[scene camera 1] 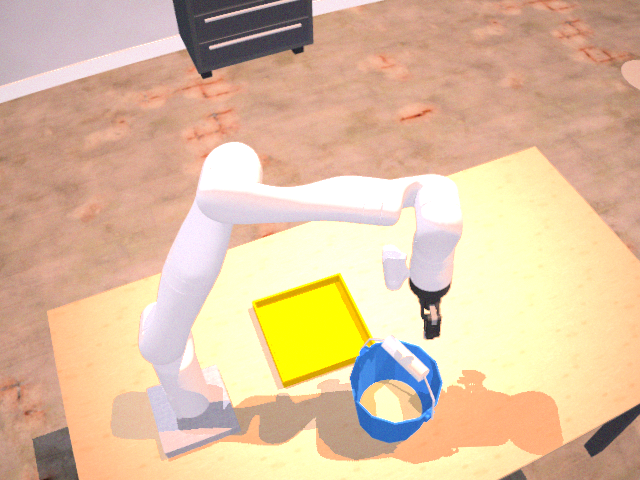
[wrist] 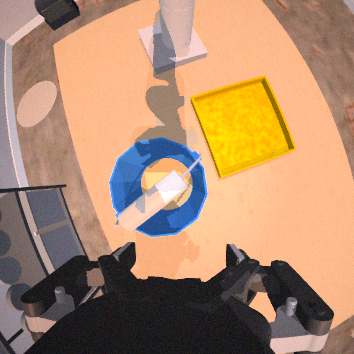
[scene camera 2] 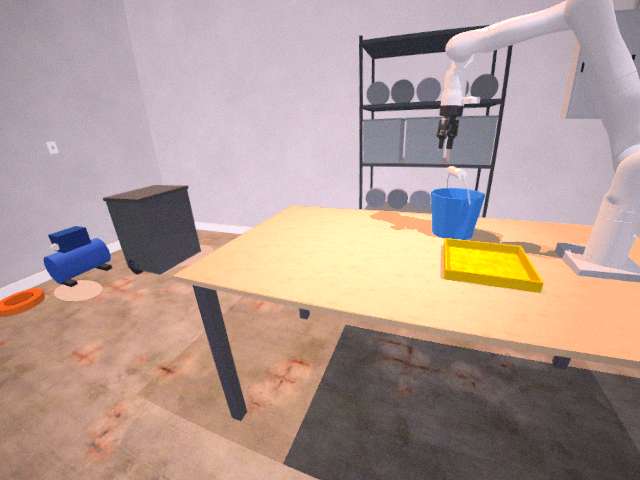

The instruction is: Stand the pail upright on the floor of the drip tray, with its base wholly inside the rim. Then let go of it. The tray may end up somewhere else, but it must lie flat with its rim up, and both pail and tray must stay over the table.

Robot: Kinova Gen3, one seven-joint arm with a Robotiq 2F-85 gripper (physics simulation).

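Places are measured from the arm's base along level axes (x right, y down, z ahead), in centimetres.
Pixels of known places: gripper, fingertip midpoint: (scene camera 1: 425,316) (wrist: 179,253) (scene camera 2: 445,149); arm's base at its link origin: (scene camera 1: 190,400) (wrist: 176,38) (scene camera 2: 601,259).
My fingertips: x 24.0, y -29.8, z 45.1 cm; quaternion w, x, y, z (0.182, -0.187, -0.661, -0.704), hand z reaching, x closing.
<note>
Ahead of a thing's pixels: the offset from my fingertips to its top centre. Level surfaces: height alone.
The blue pail (scene camera 1: 385,426) (scene camera 2: 454,214) (wrist: 122,185) stands upright on the table beside the tray. Its wire handle is raised, with a white grip {dx +1.9, dy +6.7, dz -5.4 cm} (scene camera 1: 404,357) (scene camera 2: 456,172) (wrist: 152,201) above the pail's mouth. The yellow drip tray {dx -25.9, dy +29.6, dz -10.3 cm} (scene camera 1: 312,330) (scene camera 2: 488,263) (wrist: 242,127) lies flat with its rim up, and no pail stands in it. My gripper (scene camera 1: 431,336) (scene camera 2: 446,147) (wrist: 179,253) is open and empty. It hangs pointing down, well above the pail's handle in the scene camera 2 view. In the wrist view the pail lies beyond the fingertips, a little to the left.
The table {dy +32.8 cm} (scene camera 1: 516,258) (scene camera 2: 320,258) (wrist: 300,210) bears pail, tray and the arm's base plate (scene camera 1: 224,400) (wrist: 195,52). The tray lies between the pail and the table's far long edge in the scene camera 1 view. A shelf rack (scene camera 2: 360,124) stands behind the table.
</note>
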